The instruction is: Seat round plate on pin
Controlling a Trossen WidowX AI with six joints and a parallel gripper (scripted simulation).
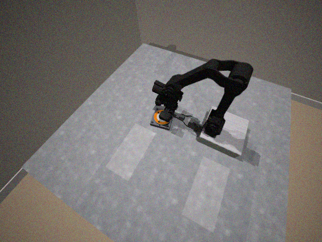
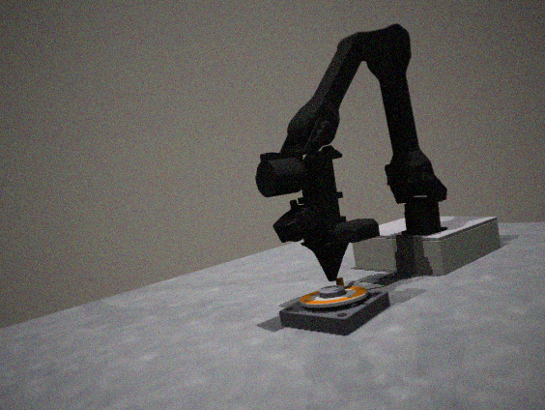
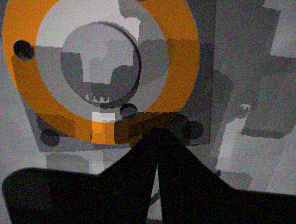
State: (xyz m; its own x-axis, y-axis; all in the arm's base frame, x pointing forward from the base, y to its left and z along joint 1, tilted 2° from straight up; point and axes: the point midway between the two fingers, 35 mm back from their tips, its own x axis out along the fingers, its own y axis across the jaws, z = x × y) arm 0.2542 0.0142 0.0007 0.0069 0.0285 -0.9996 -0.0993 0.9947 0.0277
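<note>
My gripper tip is now 40 mm to the right of the base, 30 mm short of it and 20 mm above it.
</note>
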